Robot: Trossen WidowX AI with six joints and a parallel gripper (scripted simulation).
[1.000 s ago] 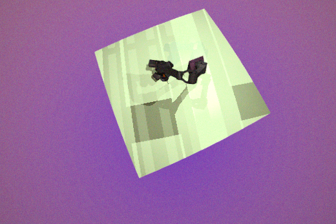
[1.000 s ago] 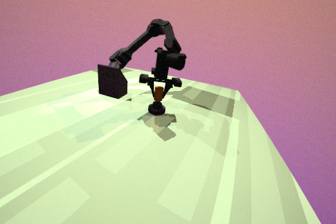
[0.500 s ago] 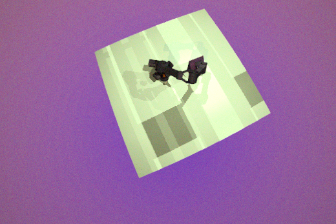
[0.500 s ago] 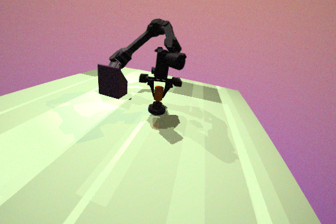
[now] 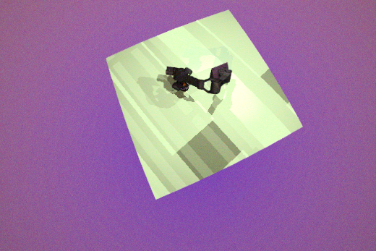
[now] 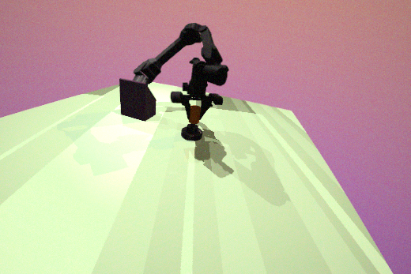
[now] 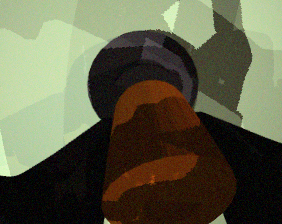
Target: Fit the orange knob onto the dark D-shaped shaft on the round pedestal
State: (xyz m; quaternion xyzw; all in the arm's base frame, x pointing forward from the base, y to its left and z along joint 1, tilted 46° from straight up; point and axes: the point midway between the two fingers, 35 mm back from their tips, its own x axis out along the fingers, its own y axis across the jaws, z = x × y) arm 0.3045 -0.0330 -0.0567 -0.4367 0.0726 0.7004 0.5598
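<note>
The orange knob is 2 cm above my gripper tip. The rest, counted from my gripper tip: dark round pedestal: 4 cm below.
</note>
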